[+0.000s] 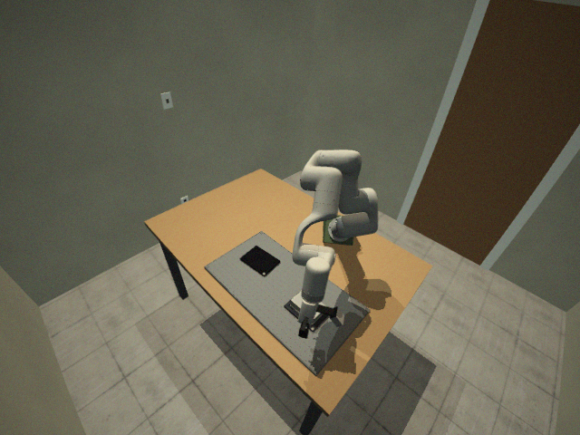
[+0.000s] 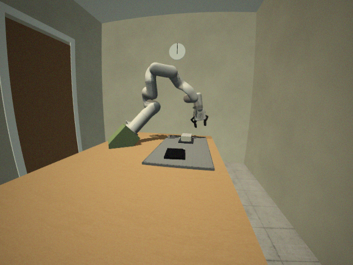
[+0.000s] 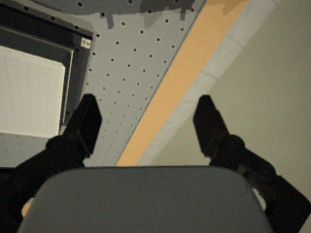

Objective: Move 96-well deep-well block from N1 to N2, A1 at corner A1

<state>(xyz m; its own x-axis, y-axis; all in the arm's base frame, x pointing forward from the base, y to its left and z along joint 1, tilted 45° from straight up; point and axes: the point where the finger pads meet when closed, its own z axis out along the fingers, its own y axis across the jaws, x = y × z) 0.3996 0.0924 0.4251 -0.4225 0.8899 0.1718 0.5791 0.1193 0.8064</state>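
The 96-well deep-well block is 110 mm behind my hand, 90 mm to the right of it and 90 mm below it.
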